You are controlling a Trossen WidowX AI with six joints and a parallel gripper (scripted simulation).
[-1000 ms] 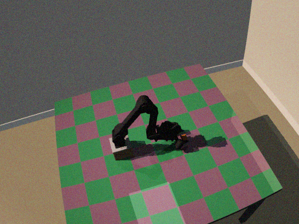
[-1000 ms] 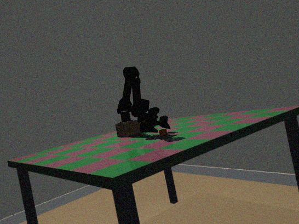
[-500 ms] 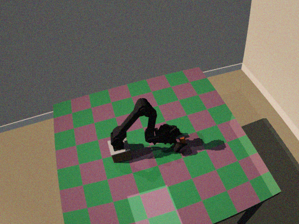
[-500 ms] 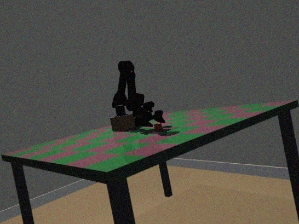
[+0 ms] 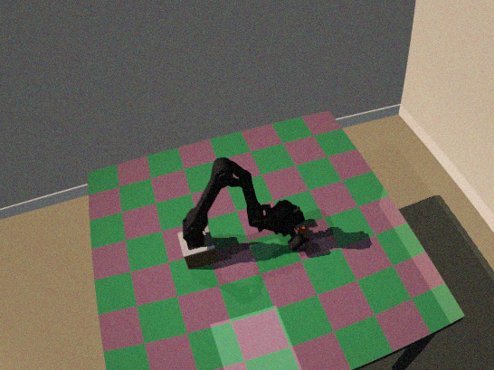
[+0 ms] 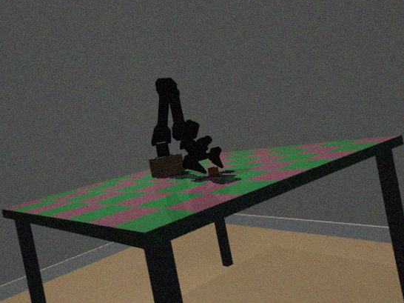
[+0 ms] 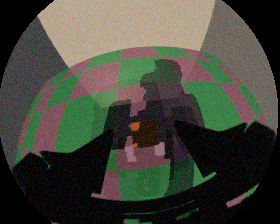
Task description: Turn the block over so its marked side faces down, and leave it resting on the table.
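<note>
Right now my gripper tip is 20 mm past the block.
</note>
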